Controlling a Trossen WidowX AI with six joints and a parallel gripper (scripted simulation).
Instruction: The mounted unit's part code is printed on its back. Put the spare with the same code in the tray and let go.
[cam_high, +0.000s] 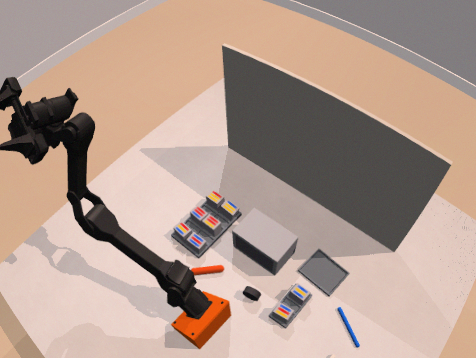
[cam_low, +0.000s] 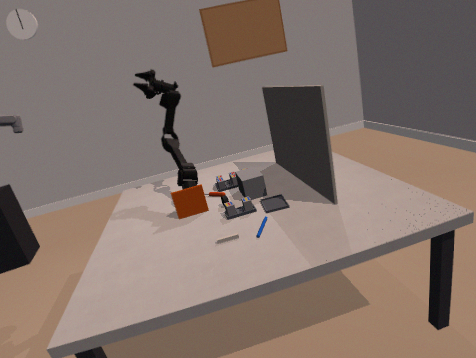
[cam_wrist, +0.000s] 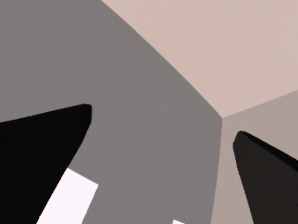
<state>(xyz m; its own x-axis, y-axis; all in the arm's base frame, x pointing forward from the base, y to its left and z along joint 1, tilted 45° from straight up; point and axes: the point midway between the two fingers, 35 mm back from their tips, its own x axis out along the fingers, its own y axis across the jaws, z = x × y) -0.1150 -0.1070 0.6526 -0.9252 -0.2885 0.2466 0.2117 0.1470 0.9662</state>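
The rack is 630 mm below my gripper tip, 580 mm to the right of it and 240 mm ahead of it. The rest, counted from my gripper tip: small black puck: 620 mm below, 460 mm to the right, 210 mm ahead; mounted unit: 590 mm below, 410 mm to the right, 370 mm ahead; tall grey panel: 610 mm ahead, 450 mm to the right, 420 mm below.
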